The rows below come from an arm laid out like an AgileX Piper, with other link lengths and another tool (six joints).
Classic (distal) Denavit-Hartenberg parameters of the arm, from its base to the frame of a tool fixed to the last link. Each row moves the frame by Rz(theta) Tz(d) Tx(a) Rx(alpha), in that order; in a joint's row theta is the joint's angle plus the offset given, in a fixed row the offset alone. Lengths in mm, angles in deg.
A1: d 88.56  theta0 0  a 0  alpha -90
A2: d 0  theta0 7.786  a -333.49  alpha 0
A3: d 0  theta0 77.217  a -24.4  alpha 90
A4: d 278.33  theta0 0  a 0  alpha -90
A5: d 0  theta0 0  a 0  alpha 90
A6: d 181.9  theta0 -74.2  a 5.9  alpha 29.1
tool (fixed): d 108.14  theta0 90  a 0  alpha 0
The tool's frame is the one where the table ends.
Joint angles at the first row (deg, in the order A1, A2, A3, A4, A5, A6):
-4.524, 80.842, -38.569, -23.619, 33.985, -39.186
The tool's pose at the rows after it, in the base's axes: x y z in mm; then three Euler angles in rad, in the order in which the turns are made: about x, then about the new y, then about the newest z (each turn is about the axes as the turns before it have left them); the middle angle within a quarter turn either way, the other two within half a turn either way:
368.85 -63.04 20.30 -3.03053 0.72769 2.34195
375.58 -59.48 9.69 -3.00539 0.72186 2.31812
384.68 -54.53 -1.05 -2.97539 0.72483 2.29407
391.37 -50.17 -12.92 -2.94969 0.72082 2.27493
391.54 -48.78 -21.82 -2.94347 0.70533 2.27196
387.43 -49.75 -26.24 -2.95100 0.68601 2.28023
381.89 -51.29 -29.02 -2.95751 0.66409 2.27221
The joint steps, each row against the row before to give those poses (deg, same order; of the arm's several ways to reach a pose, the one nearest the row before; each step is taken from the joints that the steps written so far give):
-0.904, 2.188, -0.001, -0.684, -2.140, -0.518
-0.129, 2.345, 0.000, 0.065, -2.412, -0.520
-0.034, 2.574, 0.000, -0.001, -3.112, -0.105
-0.046, 2.567, 0.001, 0.001, -2.674, -0.142
0.000, 1.512, 0.000, -0.052, -0.721, -0.065
0.000, 0.405, -0.001, 0.065, 0.782, -0.126
-0.001, -0.030, 0.184, -0.477, 0.939, -0.519

